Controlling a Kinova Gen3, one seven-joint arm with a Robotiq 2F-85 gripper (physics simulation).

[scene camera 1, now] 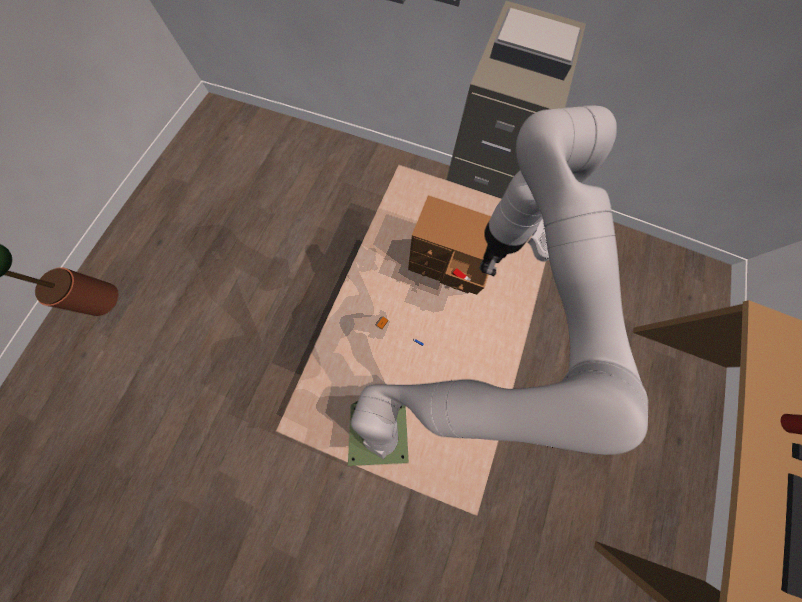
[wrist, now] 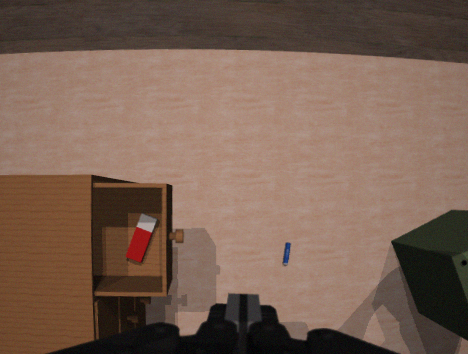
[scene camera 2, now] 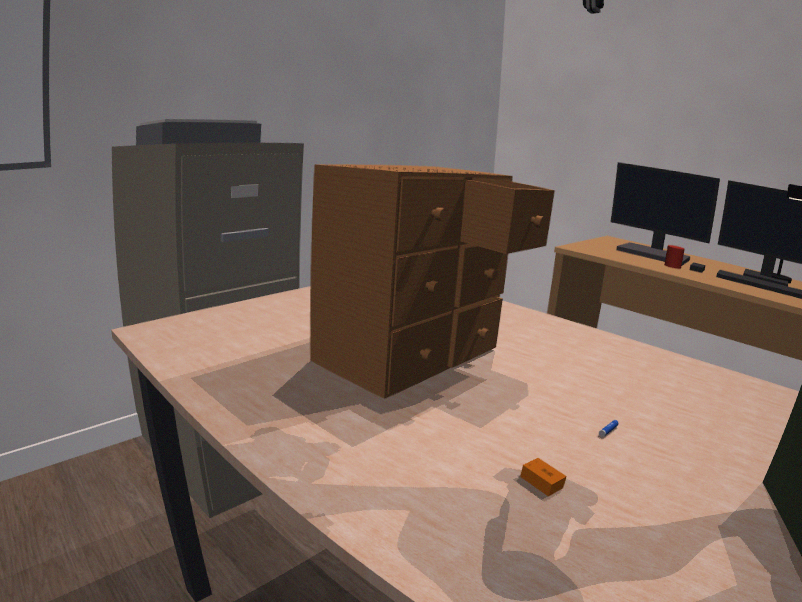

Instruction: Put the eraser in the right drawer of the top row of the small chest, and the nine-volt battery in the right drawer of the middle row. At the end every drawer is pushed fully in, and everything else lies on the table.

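Places are measured from the arm's base along level axes (x right, y ahead, z up), in millimetres.
Pixels of known places: gripper, fingertip midpoint: [scene camera 1: 483, 268] [wrist: 242, 314] [scene camera 2: 593, 12].
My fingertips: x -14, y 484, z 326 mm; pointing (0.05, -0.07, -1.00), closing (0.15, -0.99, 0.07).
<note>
Ahead of a thing's pixels: the offset from my fingertips to its top centre. Level surfaces: height alone.
The eraser {dx -27, dy +115, dz -353 mm} [scene camera 1: 460, 274] [wrist: 141, 240], red with a white end, lies inside the pulled-out top-row right drawer {dx -26, dy +145, dz -269 mm} [scene camera 1: 461, 285] [scene camera 2: 531, 223] [wrist: 164, 265] of the small brown chest {dx -113, dy +227, dz -264 mm} [scene camera 1: 446, 220] [scene camera 2: 353, 278] [wrist: 45, 250]. The middle-row right drawer {dx -38, dy +219, dz -377 mm} [scene camera 2: 478, 285] looks shut. The orange box-shaped block {dx -210, dy -148, dz -565 mm} [scene camera 1: 382, 322] [scene camera 2: 543, 476], which looks like the nine-volt battery, lies on the table in front of the chest. My gripper [scene camera 1: 489, 267] [wrist: 242, 314] is shut and empty, high up near the open drawer. Part of the gripper shows at the top edge in scene camera 2.
A small blue cylinder {dx -39, dy -140, dz -572 mm} [scene camera 1: 418, 342] [scene camera 2: 608, 428] [wrist: 286, 254] lies on the table {dz -583 mm} [scene camera 1: 453, 362] [scene camera 2: 647, 375] [wrist: 300, 125]. The arm's green base plate [scene camera 1: 401, 447] is at the table's near end. A grey filing cabinet [scene camera 1: 492, 123] [scene camera 2: 239, 265] stands behind the chest.
</note>
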